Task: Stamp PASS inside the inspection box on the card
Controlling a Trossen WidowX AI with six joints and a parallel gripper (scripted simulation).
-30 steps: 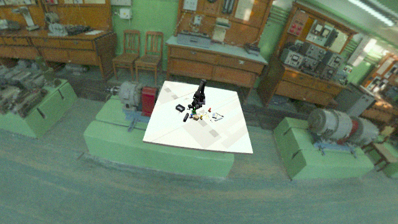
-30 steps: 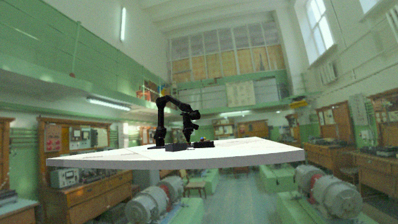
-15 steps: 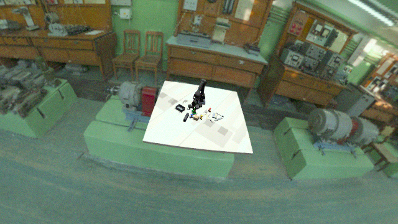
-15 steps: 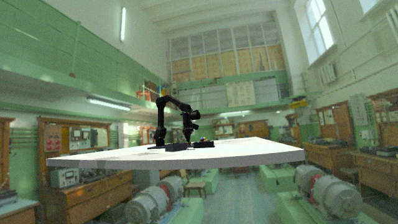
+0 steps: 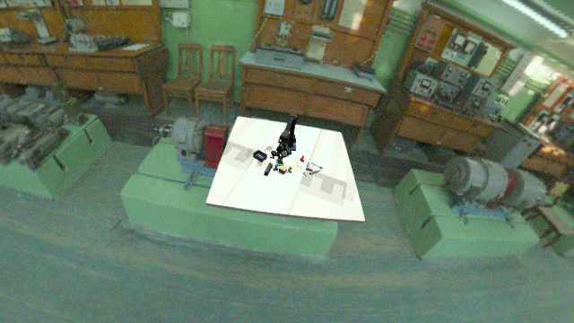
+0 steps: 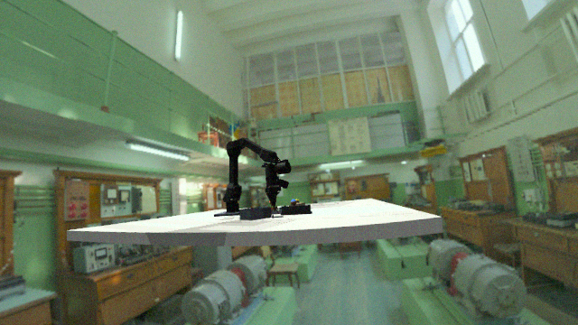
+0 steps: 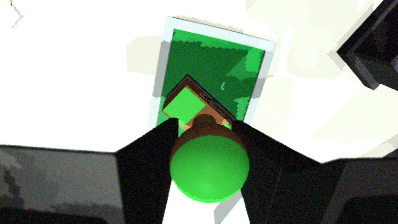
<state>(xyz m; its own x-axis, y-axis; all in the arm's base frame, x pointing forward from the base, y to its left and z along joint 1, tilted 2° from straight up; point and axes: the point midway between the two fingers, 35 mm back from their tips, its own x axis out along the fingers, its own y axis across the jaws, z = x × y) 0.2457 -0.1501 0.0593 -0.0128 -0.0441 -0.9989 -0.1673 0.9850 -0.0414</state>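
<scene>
My gripper tip is right at the green stamp. From my gripper tip the other things lie so: green ink pad (30 mm below); black bar (120 mm to the right, 110 mm ahead, 20 mm below); tan block (120 mm ahead, 20 mm below, 10 mm to the left).
</scene>
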